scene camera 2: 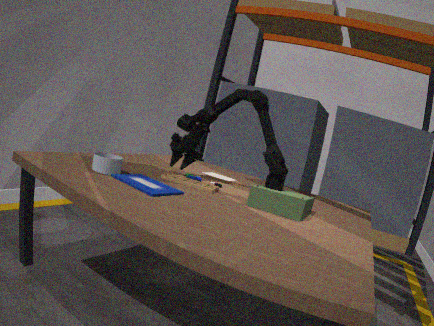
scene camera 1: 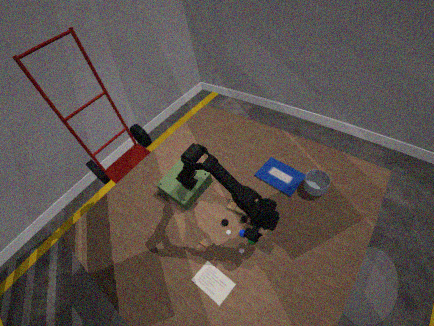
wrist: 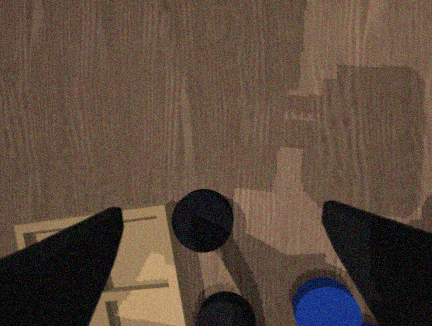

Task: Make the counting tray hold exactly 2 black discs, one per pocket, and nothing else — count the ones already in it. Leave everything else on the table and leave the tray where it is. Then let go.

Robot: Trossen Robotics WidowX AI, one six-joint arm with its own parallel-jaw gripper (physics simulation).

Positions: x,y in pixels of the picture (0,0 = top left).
Labels:
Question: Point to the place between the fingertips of my gripper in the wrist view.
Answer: At 224,214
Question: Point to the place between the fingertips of my gripper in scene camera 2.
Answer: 175,167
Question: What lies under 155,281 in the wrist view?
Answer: A tan counting tray.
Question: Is my gripper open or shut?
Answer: Open.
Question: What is my gripper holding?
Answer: Nothing.

